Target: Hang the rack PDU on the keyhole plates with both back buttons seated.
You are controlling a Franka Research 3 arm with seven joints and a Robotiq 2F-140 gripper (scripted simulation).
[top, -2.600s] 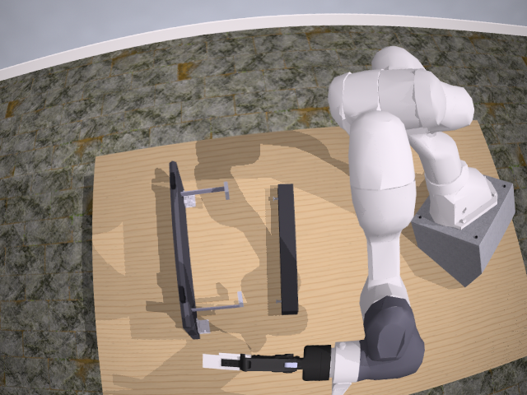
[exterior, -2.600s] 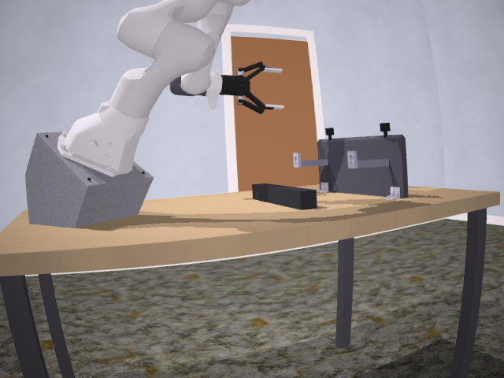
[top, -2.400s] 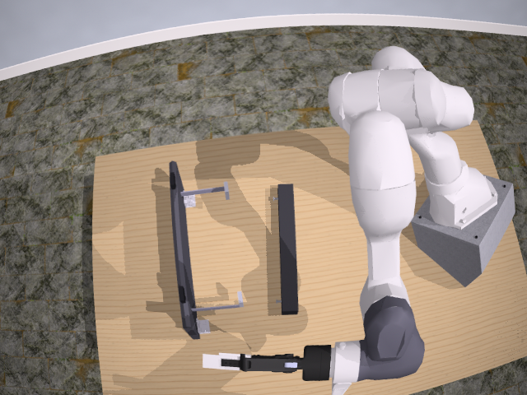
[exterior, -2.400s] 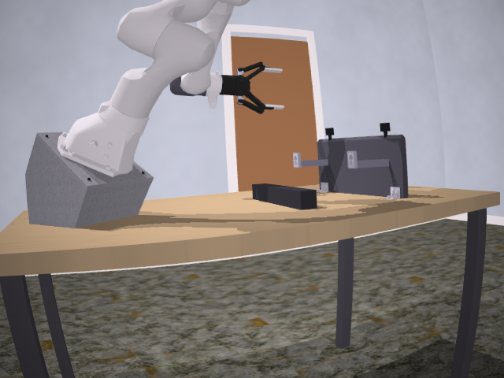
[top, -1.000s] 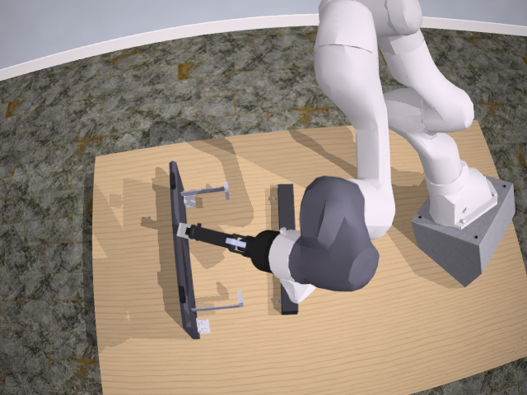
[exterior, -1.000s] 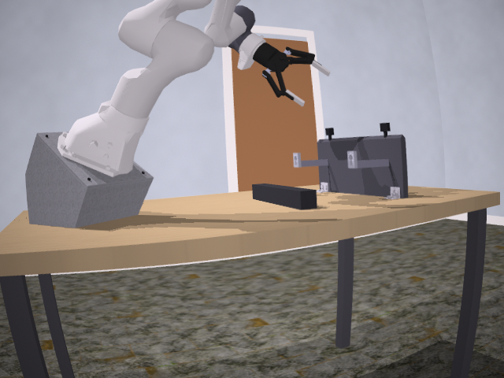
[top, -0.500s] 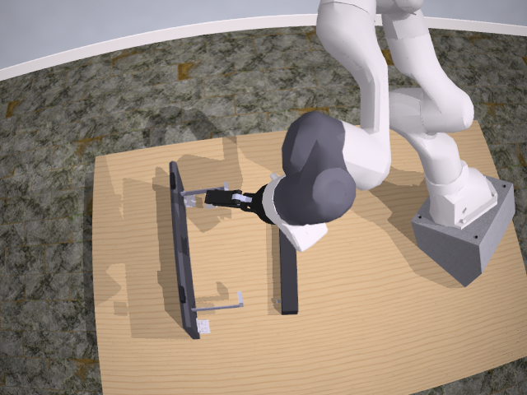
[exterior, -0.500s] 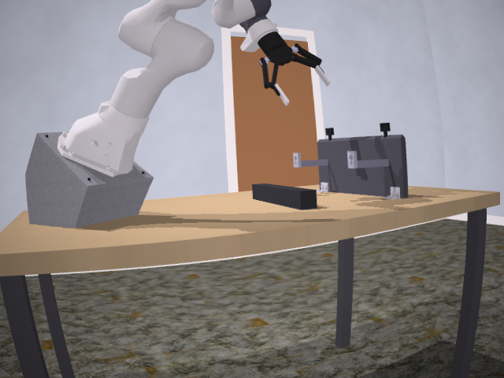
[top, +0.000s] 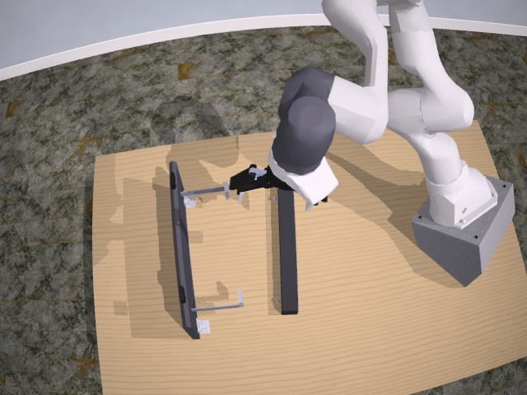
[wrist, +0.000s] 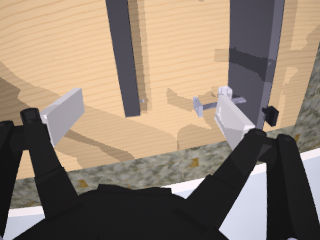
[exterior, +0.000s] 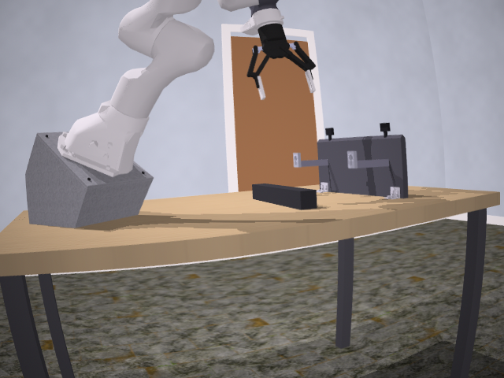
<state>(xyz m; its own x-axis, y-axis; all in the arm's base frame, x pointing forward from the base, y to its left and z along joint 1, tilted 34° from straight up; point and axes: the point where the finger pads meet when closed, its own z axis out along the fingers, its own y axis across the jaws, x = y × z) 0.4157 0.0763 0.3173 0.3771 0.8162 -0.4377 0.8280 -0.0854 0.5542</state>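
Right now my hand is 28 cm above the rack PDU, 2 cm past it and 1 cm to the right of it. The rest, counted from my hand: dark upright panel: 24 cm ahead, 22 cm below, 2 cm to the right.
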